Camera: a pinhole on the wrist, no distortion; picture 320 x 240 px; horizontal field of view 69.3 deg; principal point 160.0 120.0 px. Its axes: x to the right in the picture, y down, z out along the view. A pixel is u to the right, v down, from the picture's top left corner.
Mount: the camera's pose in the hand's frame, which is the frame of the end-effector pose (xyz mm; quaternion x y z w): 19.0 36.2 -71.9 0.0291 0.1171 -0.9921 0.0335
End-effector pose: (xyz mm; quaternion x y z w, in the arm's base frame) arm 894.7 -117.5 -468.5 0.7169 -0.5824 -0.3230 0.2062
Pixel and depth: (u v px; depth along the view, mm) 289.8 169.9 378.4
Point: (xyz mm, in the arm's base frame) 788.0 136.5 -705.3
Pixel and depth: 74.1 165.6 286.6
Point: 822.5 -193.7 -688.9
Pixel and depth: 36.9 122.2 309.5
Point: 766.4 -253.7 -694.2
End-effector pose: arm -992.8 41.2 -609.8 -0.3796 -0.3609 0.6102 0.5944
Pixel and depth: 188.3 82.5 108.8
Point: -1037.9 39.7 -617.2
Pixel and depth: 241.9 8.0 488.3
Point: -1452.6 -153.2 -527.6
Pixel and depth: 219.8 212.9 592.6
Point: -1228.8 -88.3 -101.4
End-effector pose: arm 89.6 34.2 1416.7 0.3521 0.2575 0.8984 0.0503
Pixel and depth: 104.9 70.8 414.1
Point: 260.1 184.9 1707.6
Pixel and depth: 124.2 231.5 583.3
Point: 268.1 564.7 1564.2
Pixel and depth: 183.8 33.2 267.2
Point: 255.1 55.9 1562.9
